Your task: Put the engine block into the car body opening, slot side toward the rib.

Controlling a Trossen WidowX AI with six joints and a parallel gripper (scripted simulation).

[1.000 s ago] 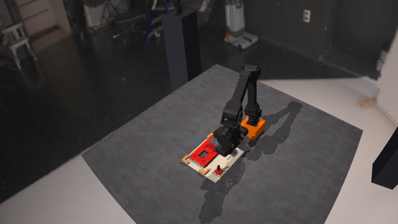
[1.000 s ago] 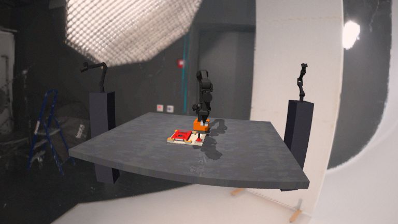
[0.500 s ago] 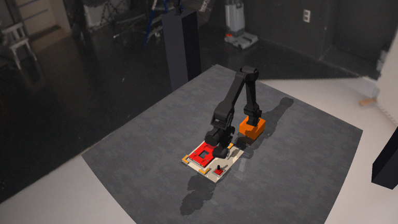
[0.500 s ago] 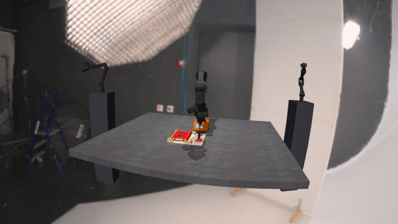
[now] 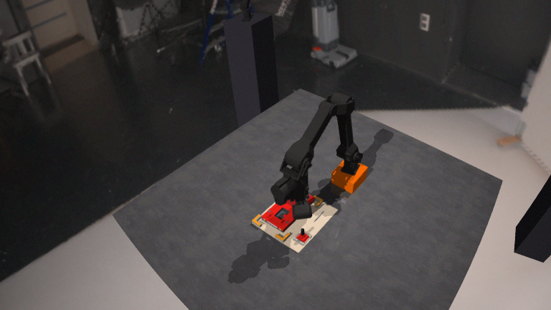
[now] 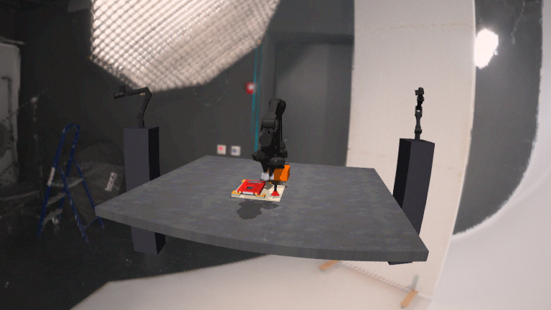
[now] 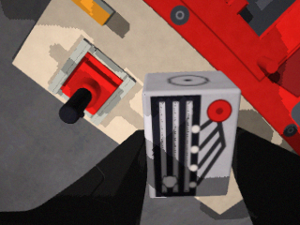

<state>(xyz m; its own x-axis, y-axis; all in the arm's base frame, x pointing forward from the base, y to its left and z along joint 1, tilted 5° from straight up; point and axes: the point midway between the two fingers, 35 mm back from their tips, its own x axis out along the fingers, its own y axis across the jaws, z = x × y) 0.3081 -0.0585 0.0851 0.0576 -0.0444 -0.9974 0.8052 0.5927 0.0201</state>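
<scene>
Right now the cream base plate is 80 mm below my gripper tip, 50 mm to the right of it and 20 mm behind it. The rest, counted from my gripper tip: engine block (10 mm below).
</scene>
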